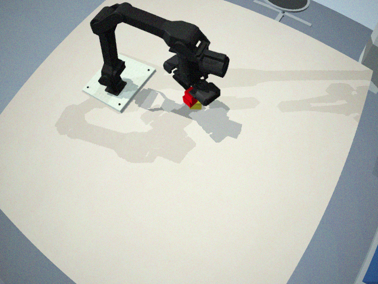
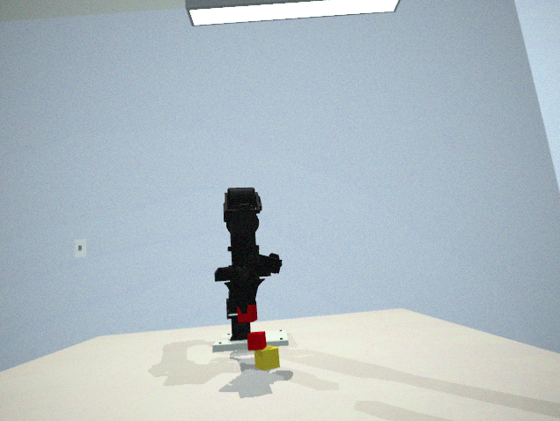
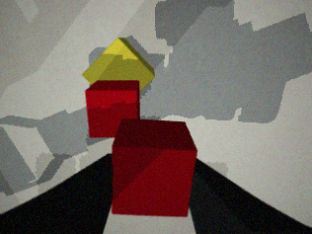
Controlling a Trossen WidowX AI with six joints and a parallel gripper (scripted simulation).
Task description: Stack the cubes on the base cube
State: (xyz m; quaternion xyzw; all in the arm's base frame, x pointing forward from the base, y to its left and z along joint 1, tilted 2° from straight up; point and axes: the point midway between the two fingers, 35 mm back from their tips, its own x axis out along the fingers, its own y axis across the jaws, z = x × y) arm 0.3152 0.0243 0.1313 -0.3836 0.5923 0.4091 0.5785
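The yellow base cube is 100 mm below my gripper tip, 30 mm to the left of it and 20 mm behind it.
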